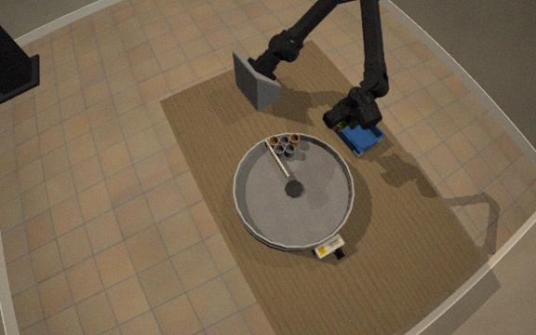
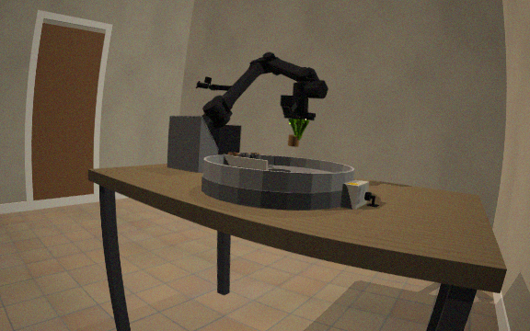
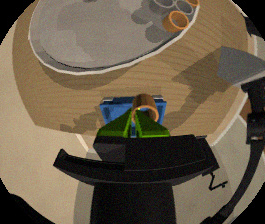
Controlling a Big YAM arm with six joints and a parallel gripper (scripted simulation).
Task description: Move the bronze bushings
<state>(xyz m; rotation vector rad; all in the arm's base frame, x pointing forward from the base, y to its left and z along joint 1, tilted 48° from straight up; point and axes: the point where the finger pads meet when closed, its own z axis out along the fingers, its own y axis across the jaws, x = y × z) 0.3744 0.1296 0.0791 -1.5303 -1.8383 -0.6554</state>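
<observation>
Right now the blue crate is 2 cm behind my hand, 12 cm to the left of it and 12 cm below it. Round my hand: grey turntable (10 cm ahead, 25 cm to the right, 10 cm below).
</observation>
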